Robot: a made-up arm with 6 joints.
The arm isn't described. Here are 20 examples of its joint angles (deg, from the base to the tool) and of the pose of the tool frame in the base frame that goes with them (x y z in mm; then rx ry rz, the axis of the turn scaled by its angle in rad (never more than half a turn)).
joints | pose
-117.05 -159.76 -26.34 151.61 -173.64 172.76 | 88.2 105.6 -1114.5 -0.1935 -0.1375 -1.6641
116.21 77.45 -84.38 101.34 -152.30 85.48 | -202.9 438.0 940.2 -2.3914 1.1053 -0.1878
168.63 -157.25 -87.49 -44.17 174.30 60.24 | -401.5 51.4 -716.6 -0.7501 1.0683 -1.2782
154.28 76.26 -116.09 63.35 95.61 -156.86 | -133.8 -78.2 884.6 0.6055 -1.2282 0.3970
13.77 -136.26 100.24 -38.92 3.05 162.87 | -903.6 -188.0 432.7 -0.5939 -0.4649 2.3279
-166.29 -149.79 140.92 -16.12 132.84 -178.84 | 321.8 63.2 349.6 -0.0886 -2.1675 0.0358
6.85 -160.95 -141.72 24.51 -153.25 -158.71 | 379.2 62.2 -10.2 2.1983 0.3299 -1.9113
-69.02 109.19 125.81 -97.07 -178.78 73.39 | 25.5 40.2 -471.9 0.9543 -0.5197 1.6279
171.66 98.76 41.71 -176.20 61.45 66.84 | -1167.1 140.8 -568.9 -0.9302 -1.0884 0.8349
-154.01 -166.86 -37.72 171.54 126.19 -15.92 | -205.2 -153.8 -1078.3 0.2710 -0.4431 0.2875
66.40 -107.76 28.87 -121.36 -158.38 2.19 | -555.0 -1098.8 94.2 -0.6875 -1.8621 -1.9346
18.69 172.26 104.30 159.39 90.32 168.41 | -711.3 -164.0 -458.4 0.7433 -2.8712 -0.5280
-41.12 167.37 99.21 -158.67 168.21 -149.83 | -409.8 395.3 -505.4 0.7849 1.5370 -0.4764
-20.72 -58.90 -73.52 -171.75 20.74 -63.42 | -1042.4 427.1 -221.4 -2.6958 -0.8676 0.5795
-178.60 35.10 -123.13 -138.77 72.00 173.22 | 502.4 41.5 536.2 -2.4015 -0.0437 -0.4644
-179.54 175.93 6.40 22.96 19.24 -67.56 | 27.8 -49.1 -1350.7 2.6450 1.0930 0.3980
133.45 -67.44 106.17 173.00 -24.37 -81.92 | -66.0 25.0 1003.2 0.4371 -1.3048 -2.0875
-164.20 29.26 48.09 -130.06 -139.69 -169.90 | -929.1 -353.8 728.2 2.2642 0.6971 0.9658
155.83 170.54 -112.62 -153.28 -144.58 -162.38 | -689.1 240.1 -117.0 2.6809 -0.5435 0.5087
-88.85 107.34 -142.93 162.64 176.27 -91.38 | 40.8 -135.9 504.3 2.5677 -0.3261 0.1353
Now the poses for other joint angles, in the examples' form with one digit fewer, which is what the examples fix.
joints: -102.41 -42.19 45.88 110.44 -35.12 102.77
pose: 46 304 1418 -0.498 -0.551 1.840
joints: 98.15 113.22 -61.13 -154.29 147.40 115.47
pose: -161 1043 365 1.700 0.247 0.351
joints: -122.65 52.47 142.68 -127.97 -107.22 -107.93
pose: -8 -225 -262 -0.914 0.837 -1.455
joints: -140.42 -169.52 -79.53 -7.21 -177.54 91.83
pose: -397 -376 -692 -1.027 0.592 -0.641
